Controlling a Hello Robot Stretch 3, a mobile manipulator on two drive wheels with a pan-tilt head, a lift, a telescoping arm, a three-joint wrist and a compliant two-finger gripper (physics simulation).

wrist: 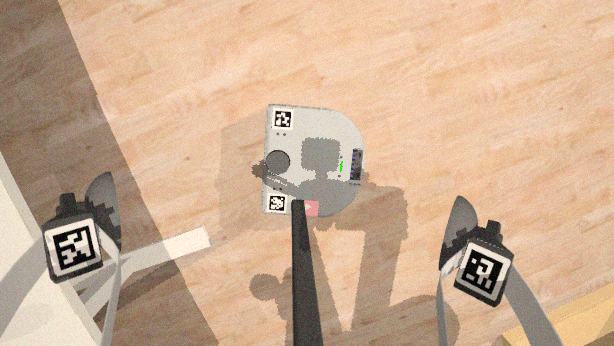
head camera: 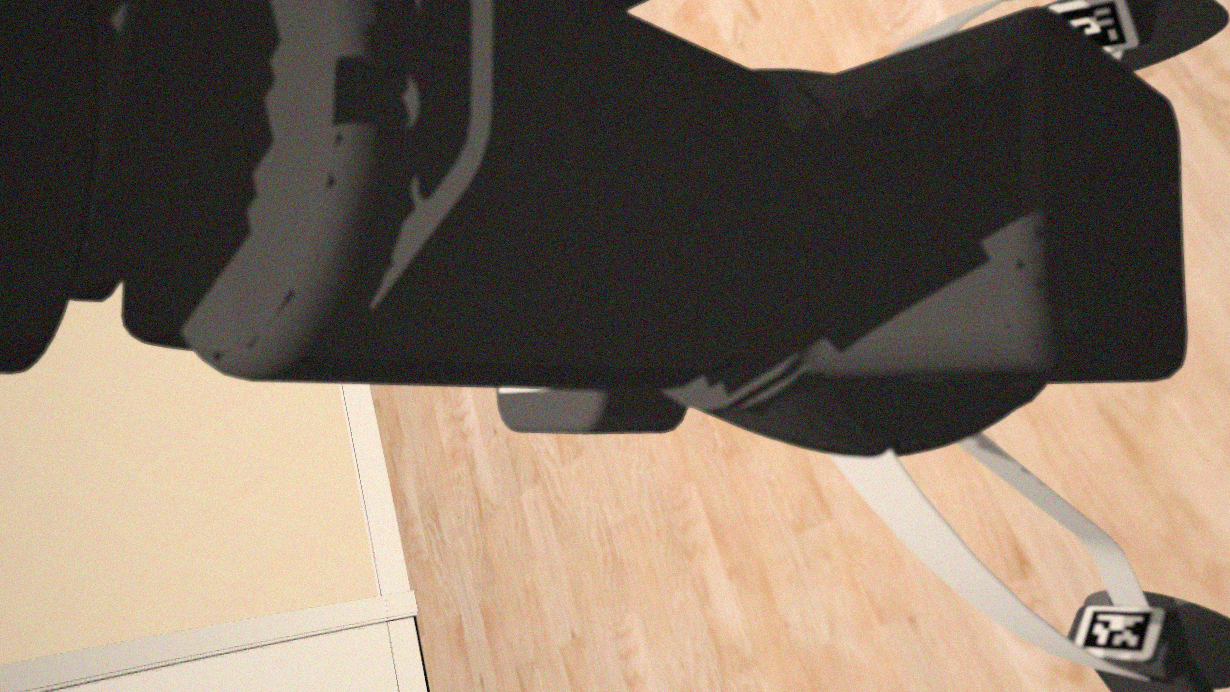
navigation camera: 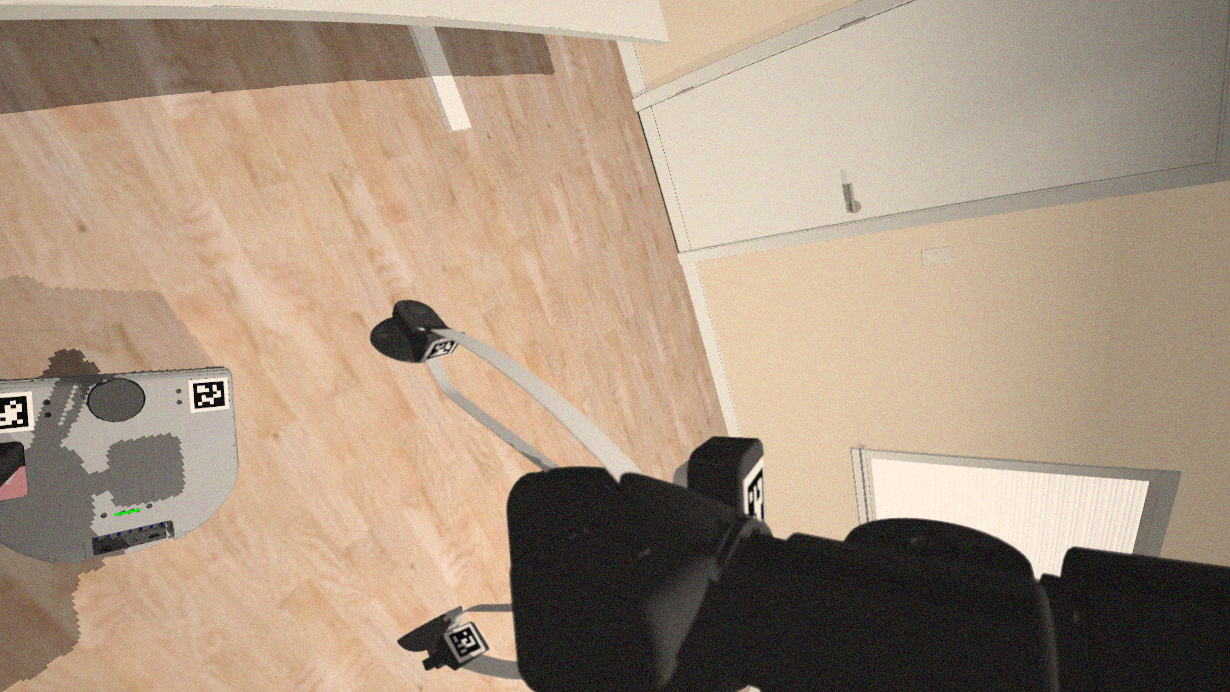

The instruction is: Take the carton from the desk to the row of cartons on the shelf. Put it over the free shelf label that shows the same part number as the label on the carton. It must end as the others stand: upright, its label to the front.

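Where they show: gripper, fingertip midpoint: [navigation camera: 404, 482]; robot's base at its link origin: [navigation camera: 117, 397].
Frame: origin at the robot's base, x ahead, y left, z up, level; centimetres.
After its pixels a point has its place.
Observation:
My gripper [head camera: 1204, 327] @[y -12.8, x -2.2, z 97.4 cm] [navigation camera: 411, 488] @[y -12.8, x -2.2, z 97.4 cm] [wrist: 285, 213] @[y -12.8, x -2.2, z 97.4 cm] is open, with its two fingers wide apart and no object between them. It hangs high above the floor. The carton, its label, the row of cartons and the shelf labels do not show in a recognisable way in these views. A white edge of the desk [navigation camera: 344, 15] @[y -19.6, x 45.6, z 71.2 cm] crosses the top of the navigation view, with a desk leg [navigation camera: 442, 81] below it. Part of the desk [wrist: 20, 300] also shows at the lower left of the wrist view, near the left finger.
My base [navigation camera: 193, 456] @[y -9.9, x -11.3, z 16.0 cm] [wrist: 320, 122] stands on the wooden floor [head camera: 619, 559] @[y -138.9, x 30.3, z 0.0 cm] [navigation camera: 283, 215] @[y -30.8, x 40.6, z 0.0 cm] [wrist: 450, 75]. A white door [navigation camera: 774, 154] @[y -202.2, x 87.5, z 62.6 cm] and a window [navigation camera: 1014, 516] @[y -291.1, x -95.6, z 152.9 cm] are in the beige wall [navigation camera: 860, 344] @[y -246.8, x -1.8, z 86.5 cm] [head camera: 172, 499] @[y -236.3, x 20.3, z 55.9 cm]. A yellowish wood-coloured piece [wrist: 590, 320] shows at the wrist view's lower right.

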